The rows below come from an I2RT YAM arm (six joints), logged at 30 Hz.
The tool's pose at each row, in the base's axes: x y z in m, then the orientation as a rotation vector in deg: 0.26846, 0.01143, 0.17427, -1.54, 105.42, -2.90; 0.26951, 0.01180, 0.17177, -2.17, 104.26, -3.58; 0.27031, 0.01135, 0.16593, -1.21, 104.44, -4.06; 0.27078, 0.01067, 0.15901, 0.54, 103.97, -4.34; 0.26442, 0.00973, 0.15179, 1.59, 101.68, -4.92; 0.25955, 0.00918, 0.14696, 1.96, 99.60, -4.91; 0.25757, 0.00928, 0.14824, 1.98, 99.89, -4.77
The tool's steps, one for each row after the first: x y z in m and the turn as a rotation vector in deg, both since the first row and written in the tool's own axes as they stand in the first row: 0.00211, 0.00050, 0.00167, 0.17, -1.15, -0.79; 0.00754, 0.00034, 0.00400, 1.00, -0.95, -0.38; 0.01411, 0.00001, 0.00631, 2.13, -1.38, 0.68; 0.02280, -0.00063, 0.00212, 3.16, -3.62, 1.12; 0.02877, -0.00098, -0.00128, 3.42, -5.69, 1.39; 0.02806, -0.00096, -0.00353, 3.32, -5.40, 1.48
